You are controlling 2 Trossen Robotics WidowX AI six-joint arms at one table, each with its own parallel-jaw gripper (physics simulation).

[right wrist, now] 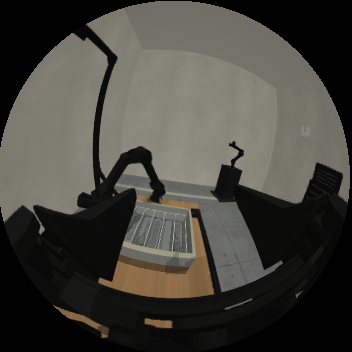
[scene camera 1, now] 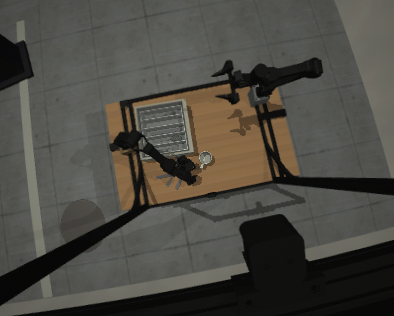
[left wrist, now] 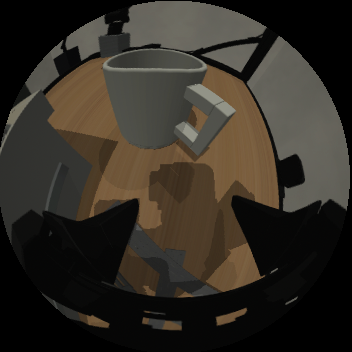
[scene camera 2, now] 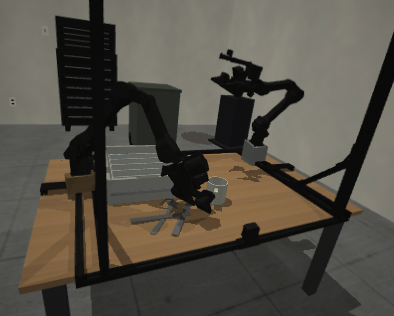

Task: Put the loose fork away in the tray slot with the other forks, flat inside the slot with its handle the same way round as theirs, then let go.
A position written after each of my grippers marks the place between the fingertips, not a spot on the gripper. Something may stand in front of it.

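Labels:
A grey mug (left wrist: 151, 90) is sitting on the table. My right gripper (right wrist: 186, 191) is open and holds nothing.

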